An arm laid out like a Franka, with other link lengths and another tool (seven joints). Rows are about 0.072 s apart.
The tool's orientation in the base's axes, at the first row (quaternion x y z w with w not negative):
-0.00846 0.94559 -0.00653 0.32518
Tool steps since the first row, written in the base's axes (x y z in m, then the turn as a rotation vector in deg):
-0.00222 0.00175 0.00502 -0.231 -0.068 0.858
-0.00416 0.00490 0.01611 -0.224 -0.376 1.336
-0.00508 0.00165 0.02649 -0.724 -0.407 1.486
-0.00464 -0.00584 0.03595 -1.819 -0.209 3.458
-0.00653 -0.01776 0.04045 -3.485 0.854 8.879
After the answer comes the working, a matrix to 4 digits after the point.
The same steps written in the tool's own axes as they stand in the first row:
-0.00137 0.00169 -0.00534 -0.344 -0.081 -0.818
-0.00673 0.00466 -0.01529 -0.637 -0.397 -1.189
-0.01232 0.00124 -0.02402 -0.335 -0.425 -1.614
-0.01833 -0.00643 -0.03116 -0.688 -0.249 -3.844
-0.01936 -0.01840 -0.03579 -2.729 0.736 -9.150

The tool's axes in the first row as the columns of a matrix, in the base's axes (rounded; the answer above uses it unrounded):
-0.7884 -0.0118 0.6151
-0.0202 0.9998 -0.0068
-0.6149 -0.0179 -0.7884

